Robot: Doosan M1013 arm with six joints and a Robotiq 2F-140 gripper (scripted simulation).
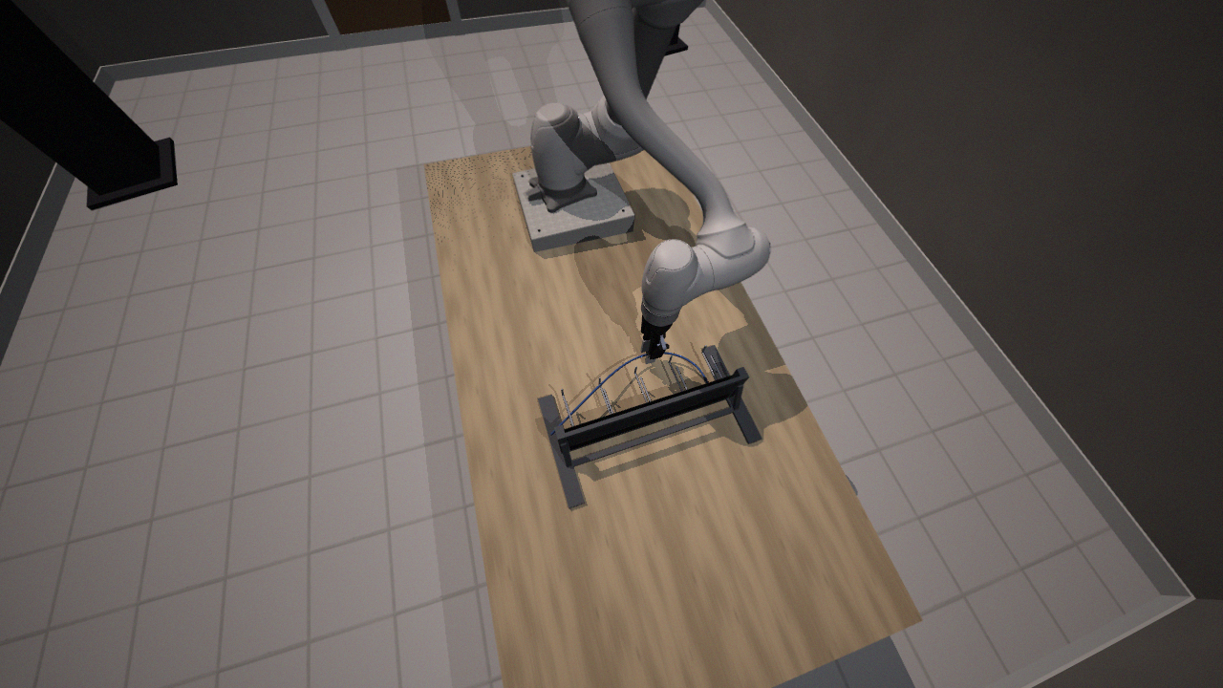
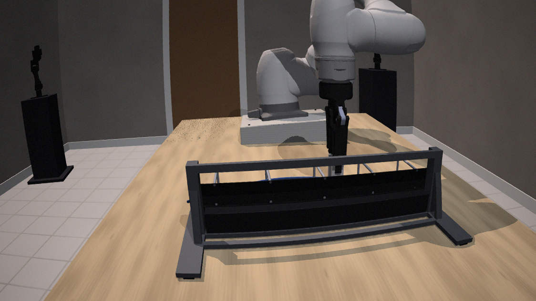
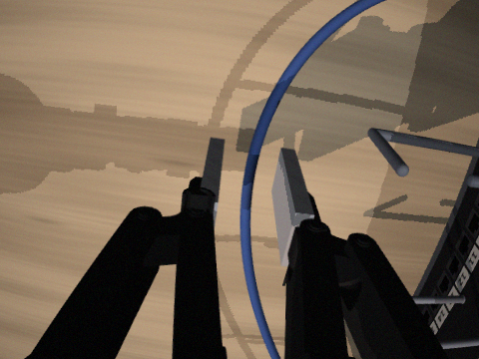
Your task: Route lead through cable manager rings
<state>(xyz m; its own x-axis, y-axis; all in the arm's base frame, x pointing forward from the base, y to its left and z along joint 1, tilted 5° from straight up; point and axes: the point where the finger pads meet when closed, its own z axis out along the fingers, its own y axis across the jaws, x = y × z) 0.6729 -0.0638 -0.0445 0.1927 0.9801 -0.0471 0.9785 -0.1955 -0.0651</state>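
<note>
Now: the dark rack 160 mm ahead of my hand, 90 mm to the right of it and 10 mm above it.
</note>
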